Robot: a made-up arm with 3 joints. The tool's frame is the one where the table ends. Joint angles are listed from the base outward.
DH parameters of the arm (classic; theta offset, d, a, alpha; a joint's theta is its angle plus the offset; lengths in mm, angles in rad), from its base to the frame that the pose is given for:
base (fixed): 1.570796 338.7 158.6 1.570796
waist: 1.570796 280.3 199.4 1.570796
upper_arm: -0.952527 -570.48 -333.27 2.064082
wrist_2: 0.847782 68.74 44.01 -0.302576
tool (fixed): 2.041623 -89.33 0 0
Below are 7 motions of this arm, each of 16 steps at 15 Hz.
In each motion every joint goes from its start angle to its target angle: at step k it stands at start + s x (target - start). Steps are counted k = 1, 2, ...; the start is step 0. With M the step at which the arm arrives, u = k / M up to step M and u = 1 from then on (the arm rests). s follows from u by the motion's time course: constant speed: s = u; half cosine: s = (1 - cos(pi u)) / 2; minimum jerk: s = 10 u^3 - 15 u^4 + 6 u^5.
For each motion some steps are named. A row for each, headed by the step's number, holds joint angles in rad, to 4 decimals.
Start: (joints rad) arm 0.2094 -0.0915 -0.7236
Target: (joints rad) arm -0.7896 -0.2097 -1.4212
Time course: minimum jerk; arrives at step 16
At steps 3, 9, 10, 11, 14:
3: 0.1607 -0.0973 -0.7576
9: -0.4060 -0.1643 -1.1533
10: -0.5147 -0.1772 -1.2292
11: -0.6098 -0.1884 -1.2956
14: -0.7736 -0.2078 -1.4100

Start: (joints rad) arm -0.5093 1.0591 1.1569
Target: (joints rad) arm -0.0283 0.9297 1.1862
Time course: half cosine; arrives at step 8
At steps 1, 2, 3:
1: -0.4910 1.0542 1.1580
2: -0.4389 1.0401 1.1612
3: -0.3608 1.0192 1.1659

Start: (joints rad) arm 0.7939 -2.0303 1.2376
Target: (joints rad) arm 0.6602 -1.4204 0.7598
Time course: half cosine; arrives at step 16
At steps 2, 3, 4, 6, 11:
2: 0.7888 -2.0071 1.2194
3: 0.7826 -1.9789 1.1973
4: 0.7743 -1.9410 1.1676
6: 0.7526 -1.8420 1.0901
11: 0.6899 -1.5559 0.8660

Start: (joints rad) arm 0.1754 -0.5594 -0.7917
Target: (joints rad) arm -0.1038 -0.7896 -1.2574
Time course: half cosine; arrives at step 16
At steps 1, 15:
1: 0.1727 -0.5616 -0.7962
15: -0.1011 -0.7874 -1.2529

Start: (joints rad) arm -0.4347 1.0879 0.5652
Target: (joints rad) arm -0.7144 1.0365 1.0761
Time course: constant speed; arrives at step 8
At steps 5, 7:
5: -0.6095 1.0558 0.8845
7: -0.6794 1.0429 1.0122

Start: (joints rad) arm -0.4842 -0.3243 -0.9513
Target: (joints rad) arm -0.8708 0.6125 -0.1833
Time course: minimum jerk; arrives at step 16
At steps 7, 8, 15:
7: -0.6327 0.0355 -0.6564
8: -0.6775 0.1441 -0.5673
15: -0.8699 0.6104 -0.1850

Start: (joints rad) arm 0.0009 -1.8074 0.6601
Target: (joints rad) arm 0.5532 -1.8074 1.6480
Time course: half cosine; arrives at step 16
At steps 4, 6, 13, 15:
4: 0.0818 -1.8074 0.8048
6: 0.1714 -1.8074 0.9650
13: 0.5067 -1.8074 1.5648
15: 0.5479 -1.8074 1.6385

